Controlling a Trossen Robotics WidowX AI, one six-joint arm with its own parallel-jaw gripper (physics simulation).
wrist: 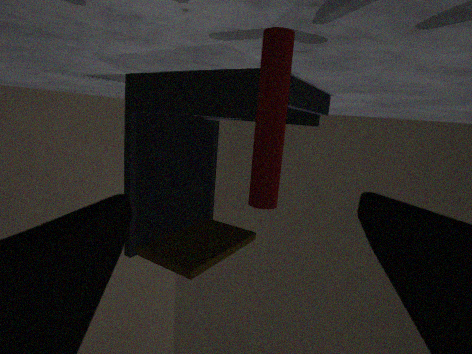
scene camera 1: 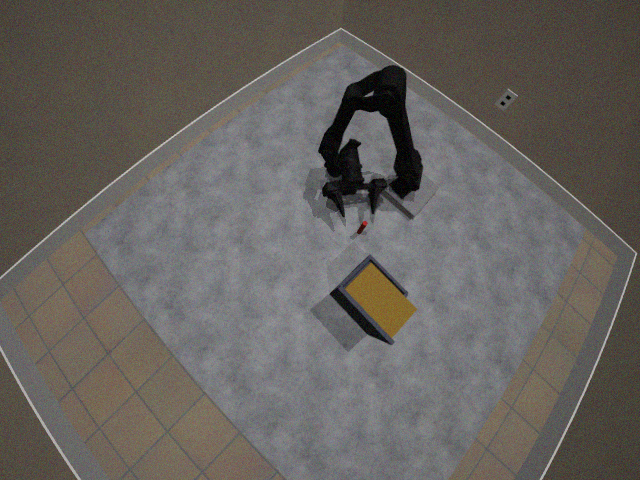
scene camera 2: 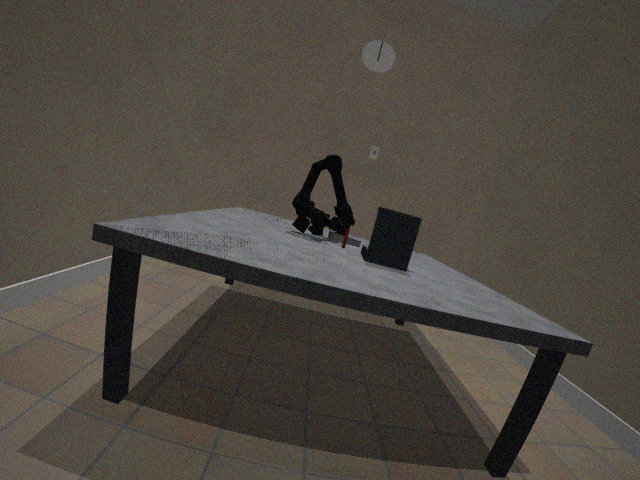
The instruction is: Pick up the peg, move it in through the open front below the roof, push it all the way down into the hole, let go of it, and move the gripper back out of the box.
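Places are measured from the arm's base along level axes (x ahead, y left, z up), in centimetres.
Pixels of known places: gripper, fingertip midpoint: (wrist: 246, 204) (scene camera 1: 358, 215) (scene camera 2: 340, 229); arm's base, link origin: (scene camera 1: 401, 186) (scene camera 2: 341, 234).
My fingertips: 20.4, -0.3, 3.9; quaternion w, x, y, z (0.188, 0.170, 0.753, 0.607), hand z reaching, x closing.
Note:
Ahead of a thing's pixels: the offset from my fingertips to its top centre, as dx, dy, dz. "spot": to the spot under its first point. Level surfaces: height alone.
The red peg @(+0.5, +3.1, +0.8) (scene camera 1: 361, 227) (scene camera 2: 345, 238) (wrist: 271, 120) stands upright on the table between my gripper and the box. My gripper (scene camera 1: 357, 214) (wrist: 246, 204) is open and empty, held low and nearly level, with its fingers pointing toward the peg and box. In the wrist view, which is upside down, the peg shows ahead of the fingers, between their lines, and its free end hangs near fingertip level. The dark box @(+11.1, +19.5, +13.0) (scene camera 1: 361, 314) (scene camera 2: 392, 237) (wrist: 172, 170) has a yellow roof @(spot: +14.8, +19.5, +13.0) (scene camera 1: 379, 299) (wrist: 200, 245). The hole is hidden.
The box stands just beyond the peg, with a tall dark wall and its raised roof. A grey bar (scene camera 1: 399, 205) lies beside the arm's base. The table @(dz -7.2) (scene camera 1: 232, 310) (scene camera 2: 232, 248) carries the arm, peg and box.

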